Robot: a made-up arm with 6 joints. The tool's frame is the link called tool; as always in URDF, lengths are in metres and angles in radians. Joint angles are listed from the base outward.
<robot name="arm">
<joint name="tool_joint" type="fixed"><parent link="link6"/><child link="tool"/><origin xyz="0 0 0" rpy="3.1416 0 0"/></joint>
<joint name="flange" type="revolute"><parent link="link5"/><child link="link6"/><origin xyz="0.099 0 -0.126" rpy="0 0 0"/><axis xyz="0 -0.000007 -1"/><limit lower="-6.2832" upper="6.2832"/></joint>
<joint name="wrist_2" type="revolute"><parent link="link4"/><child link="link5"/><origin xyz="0 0 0" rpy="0 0 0"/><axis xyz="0 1 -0.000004"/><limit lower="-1.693" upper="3.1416"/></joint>
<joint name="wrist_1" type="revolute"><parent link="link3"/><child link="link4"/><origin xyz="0.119 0 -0.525" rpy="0 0 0"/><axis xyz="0 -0.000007 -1"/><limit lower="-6.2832" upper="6.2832"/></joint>
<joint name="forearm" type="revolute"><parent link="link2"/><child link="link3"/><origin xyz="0.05 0 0.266" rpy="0 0 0"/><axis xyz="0 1 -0.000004"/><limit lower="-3.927" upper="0.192"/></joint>
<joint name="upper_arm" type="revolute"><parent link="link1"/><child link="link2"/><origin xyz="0 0 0" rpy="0 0 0"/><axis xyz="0 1 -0.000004"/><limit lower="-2.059" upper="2.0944"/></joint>
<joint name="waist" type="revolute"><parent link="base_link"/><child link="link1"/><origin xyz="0 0 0.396" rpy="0 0 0"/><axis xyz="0 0 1"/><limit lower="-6.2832" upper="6.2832"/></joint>
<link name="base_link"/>
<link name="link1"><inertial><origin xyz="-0.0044 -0.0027 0.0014"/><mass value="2.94"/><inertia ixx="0.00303" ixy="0" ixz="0" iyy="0.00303" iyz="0" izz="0.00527"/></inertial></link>
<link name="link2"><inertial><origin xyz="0.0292 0.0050 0.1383"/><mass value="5.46"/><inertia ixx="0.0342" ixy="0" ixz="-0.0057" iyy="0.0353" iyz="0" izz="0.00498"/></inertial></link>
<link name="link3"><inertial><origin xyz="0.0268 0.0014 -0.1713"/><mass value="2.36"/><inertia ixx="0.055" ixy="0" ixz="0.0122" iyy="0.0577" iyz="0" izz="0.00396"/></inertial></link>
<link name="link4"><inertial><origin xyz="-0.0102 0.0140 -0.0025"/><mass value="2.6"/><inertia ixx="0.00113" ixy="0" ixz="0" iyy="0.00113" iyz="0" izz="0.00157"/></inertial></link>
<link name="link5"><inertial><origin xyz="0.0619 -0.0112 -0.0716"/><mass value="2.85"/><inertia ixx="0.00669" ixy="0" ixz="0.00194" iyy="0.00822" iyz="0" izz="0.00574"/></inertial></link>
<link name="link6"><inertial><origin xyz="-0.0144 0.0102 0.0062"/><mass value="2.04"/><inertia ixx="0.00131" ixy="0" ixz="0" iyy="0.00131" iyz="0" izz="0.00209"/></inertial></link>
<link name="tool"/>
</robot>
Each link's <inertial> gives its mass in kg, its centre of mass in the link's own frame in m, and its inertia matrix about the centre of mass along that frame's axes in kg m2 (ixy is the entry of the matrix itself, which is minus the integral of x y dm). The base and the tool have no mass. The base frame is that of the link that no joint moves.
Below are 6 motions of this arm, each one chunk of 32 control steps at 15 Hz.
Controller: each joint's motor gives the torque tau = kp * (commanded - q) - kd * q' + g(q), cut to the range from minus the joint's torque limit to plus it. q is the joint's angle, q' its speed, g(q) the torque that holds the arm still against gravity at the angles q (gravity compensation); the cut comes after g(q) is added. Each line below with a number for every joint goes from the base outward.
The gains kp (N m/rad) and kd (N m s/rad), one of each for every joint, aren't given. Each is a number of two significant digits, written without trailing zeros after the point. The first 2 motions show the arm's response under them.
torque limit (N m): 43 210 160 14 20 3.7
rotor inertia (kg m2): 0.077 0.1 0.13 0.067 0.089 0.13
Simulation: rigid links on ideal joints. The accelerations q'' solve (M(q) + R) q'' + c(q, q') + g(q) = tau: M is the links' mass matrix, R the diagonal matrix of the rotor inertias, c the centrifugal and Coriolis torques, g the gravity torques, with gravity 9.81 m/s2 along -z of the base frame. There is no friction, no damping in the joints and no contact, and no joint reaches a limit. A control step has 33 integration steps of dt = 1/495 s. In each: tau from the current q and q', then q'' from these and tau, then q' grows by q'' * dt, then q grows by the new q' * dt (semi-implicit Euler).
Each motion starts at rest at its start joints. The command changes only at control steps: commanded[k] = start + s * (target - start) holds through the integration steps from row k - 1 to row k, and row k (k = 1, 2, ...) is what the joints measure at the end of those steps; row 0 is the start. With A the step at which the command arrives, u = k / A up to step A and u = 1 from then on. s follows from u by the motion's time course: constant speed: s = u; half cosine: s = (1 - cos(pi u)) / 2; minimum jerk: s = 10 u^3 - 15 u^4 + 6 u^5; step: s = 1 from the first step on.
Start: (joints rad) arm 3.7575 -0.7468 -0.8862 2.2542 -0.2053 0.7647
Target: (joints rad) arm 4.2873 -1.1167 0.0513 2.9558 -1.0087 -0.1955
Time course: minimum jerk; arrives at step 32
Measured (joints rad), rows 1 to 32:
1: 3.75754 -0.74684 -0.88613 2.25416 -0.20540 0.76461
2: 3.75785 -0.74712 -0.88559 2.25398 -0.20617 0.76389
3: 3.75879 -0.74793 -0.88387 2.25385 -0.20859 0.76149
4: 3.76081 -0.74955 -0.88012 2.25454 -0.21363 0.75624
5: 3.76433 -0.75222 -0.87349 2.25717 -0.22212 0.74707
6: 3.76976 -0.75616 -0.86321 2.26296 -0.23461 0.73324
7: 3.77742 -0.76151 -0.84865 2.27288 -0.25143 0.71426
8: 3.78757 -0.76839 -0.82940 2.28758 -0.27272 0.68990
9: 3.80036 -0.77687 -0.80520 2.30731 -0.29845 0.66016
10: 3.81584 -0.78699 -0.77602 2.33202 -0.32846 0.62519
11: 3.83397 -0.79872 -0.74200 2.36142 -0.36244 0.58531
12: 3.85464 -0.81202 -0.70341 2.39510 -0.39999 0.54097
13: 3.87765 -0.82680 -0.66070 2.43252 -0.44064 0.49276
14: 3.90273 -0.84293 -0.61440 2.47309 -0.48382 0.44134
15: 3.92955 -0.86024 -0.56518 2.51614 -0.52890 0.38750
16: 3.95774 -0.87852 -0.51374 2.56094 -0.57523 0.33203
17: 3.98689 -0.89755 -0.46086 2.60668 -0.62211 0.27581
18: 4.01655 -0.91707 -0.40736 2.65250 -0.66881 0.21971
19: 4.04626 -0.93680 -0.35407 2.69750 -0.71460 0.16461
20: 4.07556 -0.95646 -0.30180 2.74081 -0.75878 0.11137
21: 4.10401 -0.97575 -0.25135 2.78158 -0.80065 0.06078
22: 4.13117 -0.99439 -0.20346 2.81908 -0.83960 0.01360
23: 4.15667 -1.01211 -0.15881 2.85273 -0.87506 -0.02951
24: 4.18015 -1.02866 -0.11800 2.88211 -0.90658 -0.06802
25: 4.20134 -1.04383 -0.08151 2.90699 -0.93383 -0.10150
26: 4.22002 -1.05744 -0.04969 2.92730 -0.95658 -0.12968
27: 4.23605 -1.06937 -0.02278 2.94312 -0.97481 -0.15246
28: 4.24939 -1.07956 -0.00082 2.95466 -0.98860 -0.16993
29: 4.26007 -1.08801 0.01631 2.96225 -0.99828 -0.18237
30: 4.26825 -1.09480 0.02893 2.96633 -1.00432 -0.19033
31: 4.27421 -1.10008 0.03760 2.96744 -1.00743 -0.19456
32: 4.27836 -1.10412 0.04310 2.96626 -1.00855 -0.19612
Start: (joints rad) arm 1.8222 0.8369 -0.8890 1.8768 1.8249 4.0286
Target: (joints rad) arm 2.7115 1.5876 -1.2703 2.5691 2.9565 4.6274
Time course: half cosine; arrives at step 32
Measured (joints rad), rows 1 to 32:
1: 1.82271 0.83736 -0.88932 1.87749 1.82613 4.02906
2: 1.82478 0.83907 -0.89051 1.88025 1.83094 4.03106
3: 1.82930 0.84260 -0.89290 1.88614 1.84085 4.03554
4: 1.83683 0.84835 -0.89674 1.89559 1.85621 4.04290
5: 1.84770 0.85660 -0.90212 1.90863 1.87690 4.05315
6: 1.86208 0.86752 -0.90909 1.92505 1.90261 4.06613
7: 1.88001 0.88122 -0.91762 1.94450 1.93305 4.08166
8: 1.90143 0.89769 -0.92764 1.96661 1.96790 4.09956
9: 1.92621 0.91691 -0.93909 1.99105 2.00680 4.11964
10: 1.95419 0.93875 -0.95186 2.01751 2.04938 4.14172
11: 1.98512 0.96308 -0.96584 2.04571 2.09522 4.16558
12: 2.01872 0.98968 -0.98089 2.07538 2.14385 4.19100
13: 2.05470 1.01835 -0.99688 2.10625 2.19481 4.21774
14: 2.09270 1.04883 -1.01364 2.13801 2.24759 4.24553
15: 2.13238 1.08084 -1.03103 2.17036 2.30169 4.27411
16: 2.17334 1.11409 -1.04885 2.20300 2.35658 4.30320
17: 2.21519 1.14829 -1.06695 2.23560 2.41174 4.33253
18: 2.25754 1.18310 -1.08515 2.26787 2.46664 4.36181
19: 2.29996 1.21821 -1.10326 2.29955 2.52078 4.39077
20: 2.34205 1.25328 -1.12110 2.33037 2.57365 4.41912
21: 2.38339 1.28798 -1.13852 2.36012 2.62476 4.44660
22: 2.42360 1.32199 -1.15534 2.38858 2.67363 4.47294
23: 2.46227 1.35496 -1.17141 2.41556 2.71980 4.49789
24: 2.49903 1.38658 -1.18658 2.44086 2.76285 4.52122
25: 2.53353 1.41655 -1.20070 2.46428 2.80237 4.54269
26: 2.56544 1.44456 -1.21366 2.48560 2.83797 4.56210
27: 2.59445 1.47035 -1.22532 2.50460 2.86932 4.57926
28: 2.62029 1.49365 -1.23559 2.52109 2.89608 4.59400
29: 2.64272 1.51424 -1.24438 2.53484 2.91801 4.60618
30: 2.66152 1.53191 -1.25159 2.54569 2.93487 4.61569
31: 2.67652 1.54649 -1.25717 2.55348 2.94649 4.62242
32: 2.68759 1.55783 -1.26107 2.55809 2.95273 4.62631
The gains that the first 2 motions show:
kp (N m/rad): 420 490 490 14 65 30
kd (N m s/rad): 78 110 77 1.3 4.9 2.7
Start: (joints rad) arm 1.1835 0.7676 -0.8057 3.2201 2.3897 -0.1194
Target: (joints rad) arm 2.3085 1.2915 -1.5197 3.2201 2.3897 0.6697
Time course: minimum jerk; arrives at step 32
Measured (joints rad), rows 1 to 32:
1: 1.18358 0.76764 -0.80576 3.22022 2.38971 -0.11932
2: 1.18420 0.76796 -0.80622 3.22105 2.38974 -0.11872
3: 1.18613 0.76890 -0.80765 3.22317 2.38979 -0.11673
4: 1.19030 0.77086 -0.81070 3.22670 2.38983 -0.11237
5: 1.19764 0.77420 -0.81602 3.23132 2.38986 -0.10478
6: 1.20901 0.77927 -0.82415 3.23642 2.38988 -0.09334
7: 1.22512 0.78636 -0.83555 3.24135 2.38989 -0.07767
8: 1.24646 0.79568 -0.85053 3.24561 2.38986 -0.05757
9: 1.27337 0.80736 -0.86926 3.24891 2.38981 -0.03305
10: 1.30594 0.82148 -0.89176 3.25115 2.38973 -0.00424
11: 1.34411 0.83801 -0.91794 3.25238 2.38961 0.02861
12: 1.38762 0.85687 -0.94758 3.25267 2.38946 0.06510
13: 1.43605 0.87790 -0.98035 3.25211 2.38928 0.10476
14: 1.48887 0.90091 -1.01583 3.25075 2.38906 0.14704
15: 1.54540 0.92560 -1.05351 3.24859 2.38883 0.19130
16: 1.60490 0.95169 -1.09284 3.24563 2.38858 0.23687
17: 1.66652 0.97882 -1.13320 3.24185 2.38833 0.28304
18: 1.72939 1.00662 -1.17398 3.23726 2.38810 0.32909
19: 1.79256 1.03471 -1.21452 3.23194 2.38789 0.37431
20: 1.85511 1.06267 -1.25419 3.22598 2.38773 0.41799
21: 1.91608 1.09013 -1.29238 3.21957 2.38762 0.45948
22: 1.97457 1.11669 -1.32853 3.21290 2.38756 0.49816
23: 2.02971 1.14198 -1.36212 3.20622 2.38757 0.53351
24: 2.08074 1.16567 -1.39270 3.19981 2.38763 0.56507
25: 2.12698 1.18746 -1.41995 3.19393 2.38774 0.59251
26: 2.16788 1.20709 -1.44359 3.18887 2.38787 0.61560
27: 2.20307 1.22438 -1.46350 3.18489 2.38803 0.63426
28: 2.23237 1.23922 -1.47968 3.18223 2.38819 0.64857
29: 2.25579 1.25158 -1.49224 3.18111 2.38834 0.65876
30: 2.27363 1.26153 -1.50148 3.18170 2.38848 0.66528
31: 2.28641 1.26929 -1.50784 3.18413 2.38862 0.66875
32: 2.29498 1.27516 -1.51195 3.18851 2.38875 0.67005

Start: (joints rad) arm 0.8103 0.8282 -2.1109 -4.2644 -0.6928 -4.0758
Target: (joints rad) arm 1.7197 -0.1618 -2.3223 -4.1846 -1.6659 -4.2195
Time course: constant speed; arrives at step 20
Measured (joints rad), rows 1 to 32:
1: 0.81664 0.82121 -2.10969 -4.25704 -0.71416 -4.07792
2: 0.83396 0.80436 -2.11143 -4.24023 -0.75633 -4.08278
3: 0.86164 0.77832 -2.11693 -4.22286 -0.80458 -4.08932
4: 0.89733 0.74491 -2.12553 -4.21250 -0.85245 -4.09668
5: 0.93834 0.70600 -2.13619 -4.21112 -0.89953 -4.10439
6: 0.98240 0.66319 -2.14800 -4.21641 -0.94681 -4.11219
7: 1.02794 0.61774 -2.16028 -4.22445 -0.99483 -4.11996
8: 1.07404 0.57058 -2.17256 -4.23170 -1.04358 -4.12759
9: 1.12027 0.52241 -2.18460 -4.23588 -1.09279 -4.13506
10: 1.16643 0.47370 -2.19627 -4.23616 -1.14221 -4.14236
11: 1.21249 0.42475 -2.20756 -4.23283 -1.19167 -4.14954
12: 1.25844 0.37570 -2.21853 -4.22691 -1.24107 -4.15664
13: 1.30428 0.32663 -2.22924 -4.21961 -1.29041 -4.16370
14: 1.35002 0.27754 -2.23980 -4.21204 -1.33970 -4.17076
15: 1.39565 0.22841 -2.25028 -4.20496 -1.38897 -4.17784
16: 1.44117 0.17922 -2.26074 -4.19873 -1.43825 -4.18494
17: 1.48657 0.12996 -2.27121 -4.19340 -1.48755 -4.19206
18: 1.53185 0.08062 -2.28172 -4.18879 -1.53687 -4.19921
19: 1.57702 0.03121 -2.29225 -4.18464 -1.58622 -4.20635
20: 1.62208 -0.01826 -2.30281 -4.18073 -1.63557 -4.21350
21: 1.65432 -0.06075 -2.31433 -4.18152 -1.66955 -4.21824
22: 1.67528 -0.09341 -2.32272 -4.19292 -1.68027 -4.22016
23: 1.68904 -0.11677 -2.32743 -4.20669 -1.67919 -4.22063
24: 1.69831 -0.13269 -2.32930 -4.21464 -1.67527 -4.22057
25: 1.70469 -0.14318 -2.32939 -4.21434 -1.67196 -4.22036
26: 1.70917 -0.14989 -2.32854 -4.20801 -1.66975 -4.22010
27: 1.71235 -0.15407 -2.32730 -4.19943 -1.66834 -4.21986
28: 1.71459 -0.15663 -2.32603 -4.19168 -1.66740 -4.21966
29: 1.71618 -0.15820 -2.32493 -4.18632 -1.66676 -4.21952
30: 1.71728 -0.15920 -2.32407 -4.18354 -1.66636 -4.21946
31: 1.71804 -0.15987 -2.32345 -4.18271 -1.66612 -4.21944
32: 1.71856 -0.16036 -2.32304 -4.18299 -1.66600 -4.21945

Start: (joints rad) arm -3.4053 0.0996 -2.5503 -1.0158 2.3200 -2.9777
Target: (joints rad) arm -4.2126 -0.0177 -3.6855 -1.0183 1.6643 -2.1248
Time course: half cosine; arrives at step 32
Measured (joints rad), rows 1 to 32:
1: -3.40582 0.09977 -2.55104 -1.01467 2.31921 -2.97706
2: -3.40781 0.10021 -2.55390 -1.01077 2.31620 -2.97428
3: -3.41197 0.10074 -2.55997 -1.00402 2.31017 -2.96806
4: -3.41879 0.10114 -2.57003 -0.99576 2.30100 -2.95782
5: -3.42861 0.10117 -2.58455 -0.98779 2.28883 -2.94350
6: -3.44162 0.10069 -2.60377 -0.98163 2.27379 -2.92524
7: -3.45789 0.09956 -2.62775 -0.97813 2.25601 -2.90328
8: -3.47740 0.09774 -2.65641 -0.97745 2.23566 -2.87788
9: -3.50002 0.09520 -2.68953 -0.97924 2.21294 -2.84931
10: -3.52558 0.09198 -2.72682 -0.98287 2.18808 -2.81784
11: -3.55381 0.08813 -2.76793 -0.98766 2.16135 -2.78381
12: -3.58445 0.08370 -2.81245 -0.99302 2.13303 -2.74754
13: -3.61717 0.07875 -2.85993 -0.99856 2.10338 -2.70938
14: -3.65166 0.07337 -2.90992 -1.00401 2.07270 -2.66972
15: -3.68757 0.06760 -2.96193 -1.00929 2.04127 -2.62893
16: -3.72456 0.06151 -3.01545 -1.01434 2.00938 -2.58739
17: -3.76228 0.05516 -3.06999 -1.01918 1.97731 -2.54551
18: -3.80038 0.04861 -3.12502 -1.02379 1.94537 -2.50369
19: -3.83851 0.04195 -3.18001 -1.02813 1.91385 -2.46233
20: -3.87633 0.03523 -3.23443 -1.03214 1.88304 -2.42183
21: -3.91349 0.02854 -3.28775 -1.03575 1.85322 -2.38259
22: -3.94967 0.02196 -3.33944 -1.03889 1.82469 -2.34497
23: -3.98452 0.01558 -3.38900 -1.04149 1.79772 -2.30934
24: -4.01774 0.00947 -3.43595 -1.04354 1.77257 -2.27605
25: -4.04900 0.00372 -3.47981 -1.04502 1.74948 -2.24541
26: -4.07803 -0.00162 -3.52015 -1.04598 1.72868 -2.21772
27: -4.10453 -0.00649 -3.55660 -1.04647 1.71039 -2.19325
28: -4.12824 -0.01083 -3.58879 -1.04657 1.69478 -2.17224
29: -4.14893 -0.01462 -3.61641 -1.04637 1.68200 -2.15487
30: -4.16637 -0.01784 -3.63921 -1.04597 1.67219 -2.14133
31: -4.18038 -0.02045 -3.65696 -1.04546 1.66545 -2.13175
32: -4.19080 -0.02246 -3.66952 -1.04492 1.66185 -2.12621

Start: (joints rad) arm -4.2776 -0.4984 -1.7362 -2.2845 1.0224 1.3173
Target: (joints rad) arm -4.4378 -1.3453 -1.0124 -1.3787 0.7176 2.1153
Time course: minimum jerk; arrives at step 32
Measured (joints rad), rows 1 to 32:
1: -4.27761 -0.49846 -1.73613 -2.28443 1.02235 1.31738
2: -4.27771 -0.49891 -1.73559 -2.28389 1.02201 1.31798
3: -4.27801 -0.50028 -1.73400 -2.28195 1.02098 1.31996
4: -4.27865 -0.50319 -1.73068 -2.27744 1.01889 1.32432
5: -4.27975 -0.50827 -1.72500 -2.26926 1.01545 1.33192
6: -4.28143 -0.51609 -1.71643 -2.25658 1.01047 1.34342
7: -4.28379 -0.52715 -1.70456 -2.23886 1.00385 1.35920
8: -4.28690 -0.54185 -1.68913 -2.21591 0.99555 1.37945
9: -4.29080 -0.56046 -1.67001 -2.18775 0.98560 1.40419
10: -4.29552 -0.58314 -1.64719 -2.15459 0.97410 1.43328
11: -4.30103 -0.60989 -1.62082 -2.11681 0.96117 1.46643
12: -4.30730 -0.64060 -1.59111 -2.07488 0.94695 1.50328
13: -4.31426 -0.67504 -1.55839 -2.02937 0.93163 1.54333
14: -4.32183 -0.71284 -1.52308 -1.98093 0.91540 1.58603
15: -4.32991 -0.75356 -1.48564 -1.93026 0.89850 1.63073
16: -4.33838 -0.79666 -1.44660 -1.87811 0.88114 1.67678
17: -4.34712 -0.84154 -1.40652 -1.82524 0.86358 1.72344
18: -4.35600 -0.88754 -1.36599 -1.77246 0.84608 1.77001
19: -4.36489 -0.93397 -1.32562 -1.72056 0.82890 1.81575
20: -4.37366 -0.98013 -1.28600 -1.67032 0.81230 1.85997
21: -4.38217 -1.02533 -1.24773 -1.62250 0.79654 1.90198
22: -4.39030 -1.06890 -1.21136 -1.57781 0.78185 1.94117
23: -4.39795 -1.11022 -1.17740 -1.53688 0.76845 1.97700
24: -4.40500 -1.14871 -1.14629 -1.50025 0.75653 2.00901
25: -4.41138 -1.18389 -1.11842 -1.46833 0.74621 2.03685
26: -4.41702 -1.21538 -1.09407 -1.44141 0.73757 2.06030
27: -4.42187 -1.24289 -1.07340 -1.41961 0.73064 2.07925
28: -4.42592 -1.26630 -1.05647 -1.40286 0.72538 2.09380
29: -4.42917 -1.28561 -1.04318 -1.39090 0.72167 2.10418
30: -4.43168 -1.30099 -1.03329 -1.38324 0.71934 2.11082
31: -4.43353 -1.31279 -1.02636 -1.37918 0.71812 2.11438
32: -4.43483 -1.32158 -1.02178 -1.37772 0.71765 2.11572

